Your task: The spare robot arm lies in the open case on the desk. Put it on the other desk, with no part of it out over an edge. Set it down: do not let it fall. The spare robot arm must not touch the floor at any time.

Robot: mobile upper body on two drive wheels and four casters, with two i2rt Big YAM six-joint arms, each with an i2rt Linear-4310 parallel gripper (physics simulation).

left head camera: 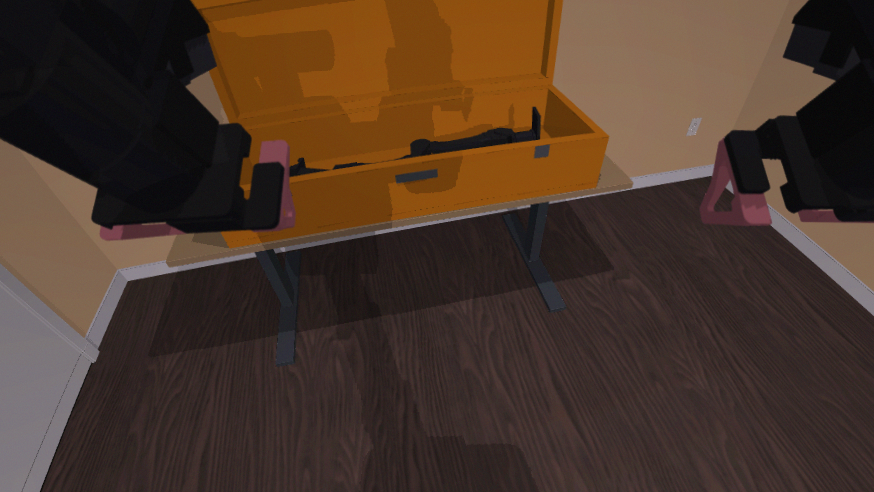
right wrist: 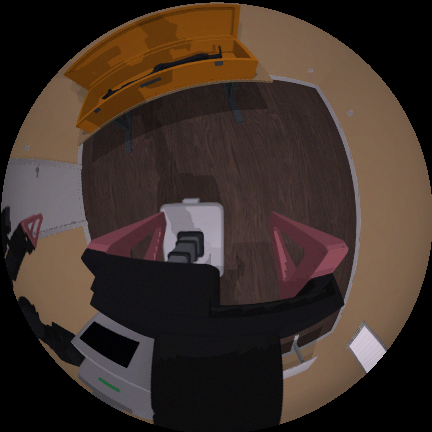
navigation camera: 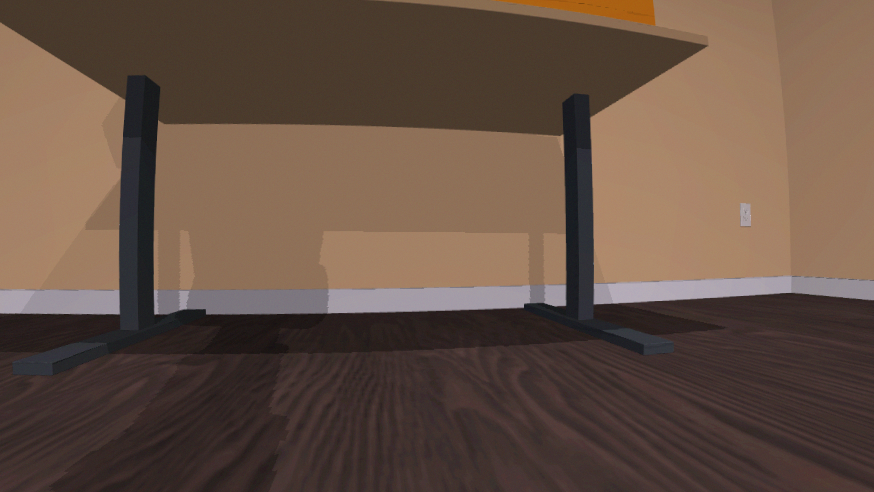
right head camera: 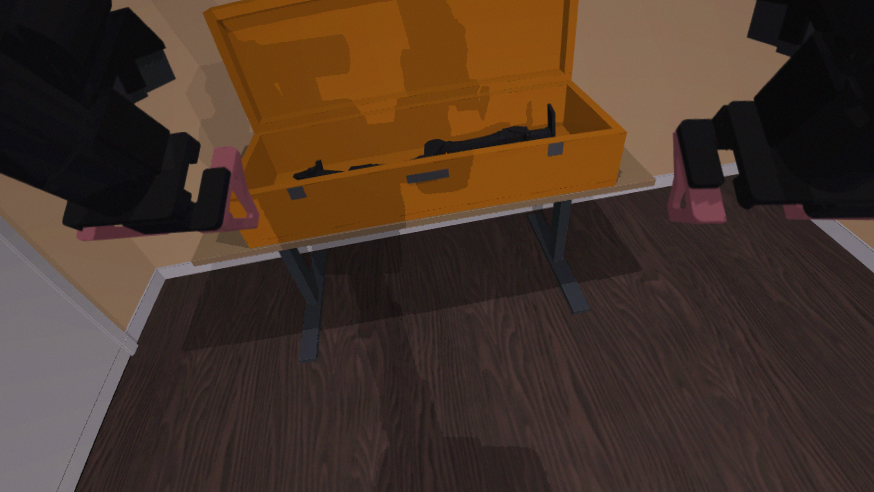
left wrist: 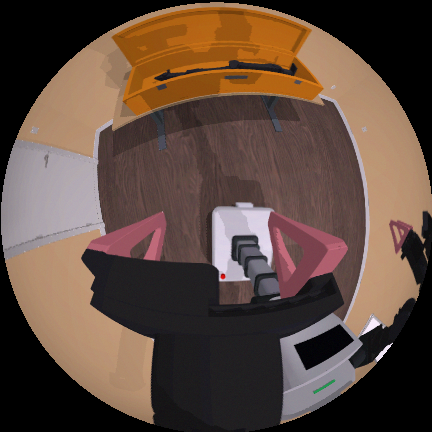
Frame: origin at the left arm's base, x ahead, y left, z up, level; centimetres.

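Where they show: left gripper, between the fingertips: point(left head camera: 241, 222) point(right wrist: 38, 215) point(right head camera: 211, 224) point(left wrist: 216, 217); right gripper, between the fingertips: point(left head camera: 752, 215) point(right wrist: 217, 217) point(right head camera: 728, 212) point(left wrist: 393, 221).
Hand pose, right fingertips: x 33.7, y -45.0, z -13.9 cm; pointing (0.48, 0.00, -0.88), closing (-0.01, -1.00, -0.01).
After its pixels a point has its place.
The black spare robot arm point(left head camera: 419, 145) point(right head camera: 434, 145) point(left wrist: 255, 66) point(right wrist: 175, 63) lies lengthwise inside the open orange case point(left head camera: 489, 168) {x 106.0, y -30.6, z -55.5 cm} point(right head camera: 507, 168) {x 106.3, y -32.2, z -56.2 cm} point(left wrist: 210, 87) {x 99.3, y 3.3, z -62.6 cm} point(right wrist: 185, 79) {x 105.4, y -27.6, z -62.5 cm}, its lower side partly hidden by the front wall. The case stands on a tan desk point(left head camera: 617, 178) {x 118.3, y -76.6, z -69.0 cm} point(navigation camera: 366, 67) {x 128.0, y -0.5, z -71.5 cm}. My left gripper point(left head camera: 195, 213) point(right head camera: 162, 223) point(left wrist: 216, 217) {x 34.6, y 0.0, z -13.4 cm} is open and empty, in the air in front of the case. My right gripper point(left head camera: 788, 213) point(right head camera: 755, 210) {x 33.7, y -45.0, z -13.9 cm} point(right wrist: 217, 217) {x 33.7, y -45.0, z -13.9 cm} is open and empty, farther right. Part of a white desk point(right wrist: 300, 368) {x -227.5, y -181.8, z -69.0 cm} shows at the lower right of the right wrist view.
The case's raised lid point(left head camera: 366, 48) {x 146.1, y 7.3, z -31.4 cm} point(right head camera: 391, 48) {x 146.8, y 3.8, z -31.2 cm} stands at the back. Dark desk legs point(left head camera: 287, 305) point(navigation camera: 137, 213) {x 122.2, y 58.7, z -108.3 cm} point(navigation camera: 577, 213) {x 146.3, y -58.4, z -107.5 cm} reach the floor. My white base point(left wrist: 225, 220) {x 21.7, y -7.2, z -115.0 cm} point(right wrist: 215, 220) {x 18.5, y -42.7, z -115.0 cm} stands below the grippers. A grey door point(left wrist: 55, 195) {x 48.4, y 145.0, z -67.6 cm} point(right wrist: 45, 190) {x 58.8, y 147.3, z -68.0 cm} is at the left.
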